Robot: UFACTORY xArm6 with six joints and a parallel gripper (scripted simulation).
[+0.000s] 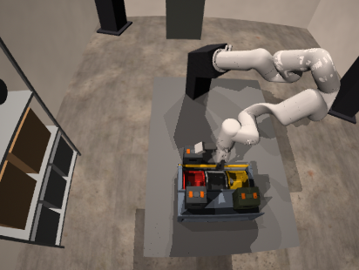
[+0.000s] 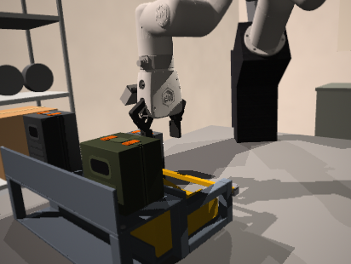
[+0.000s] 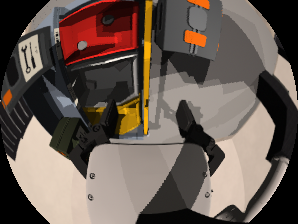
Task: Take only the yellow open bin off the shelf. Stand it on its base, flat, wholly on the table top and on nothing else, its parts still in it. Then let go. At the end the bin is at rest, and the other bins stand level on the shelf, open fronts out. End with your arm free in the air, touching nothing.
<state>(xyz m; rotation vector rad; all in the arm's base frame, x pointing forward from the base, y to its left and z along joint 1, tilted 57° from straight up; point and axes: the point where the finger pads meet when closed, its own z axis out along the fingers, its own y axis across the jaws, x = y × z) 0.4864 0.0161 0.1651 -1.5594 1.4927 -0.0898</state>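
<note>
Right now my hand is 80 mm above the yellow bar. Also, from my hand: grey bin 100 mm below, 100 mm ahead, 30 mm to the left; then red bin 140 mm ahead, 100 mm below, 70 mm to the right; then yellow open bin 140 mm to the left, 100 mm below, 60 mm ahead.
</note>
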